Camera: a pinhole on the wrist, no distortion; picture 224 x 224 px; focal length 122.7 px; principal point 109.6 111.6 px. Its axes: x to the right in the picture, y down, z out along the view. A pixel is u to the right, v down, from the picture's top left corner.
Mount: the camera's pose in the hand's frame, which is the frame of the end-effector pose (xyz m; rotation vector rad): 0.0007 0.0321 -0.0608 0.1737 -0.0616 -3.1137
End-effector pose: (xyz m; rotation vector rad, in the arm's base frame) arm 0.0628 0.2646 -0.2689 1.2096 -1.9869 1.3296
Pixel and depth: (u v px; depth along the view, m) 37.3 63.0 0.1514
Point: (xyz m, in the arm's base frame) -0.0499 0.1627 -0.3062
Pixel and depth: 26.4 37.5 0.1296
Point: -0.0673 0.1852 -0.3047
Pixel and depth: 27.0 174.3 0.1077
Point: 0.0512 0.1859 -0.2379
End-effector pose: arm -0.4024 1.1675 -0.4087 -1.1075 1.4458 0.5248
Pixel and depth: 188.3 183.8 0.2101
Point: -0.2786 1.2936 -0.2705
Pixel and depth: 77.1 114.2 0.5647
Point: -0.1661 1.5901 -0.6148
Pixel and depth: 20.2 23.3 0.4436
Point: -0.4820 1.5846 -0.8488
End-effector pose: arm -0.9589 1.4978 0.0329 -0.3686 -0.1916 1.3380
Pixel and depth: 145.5 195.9 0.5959
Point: -0.8660 1.2872 0.6715
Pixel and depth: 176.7 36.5 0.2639
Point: -1.2423 1.3913 0.1380
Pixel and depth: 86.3 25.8 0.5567
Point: -1.5239 1.6881 0.3189
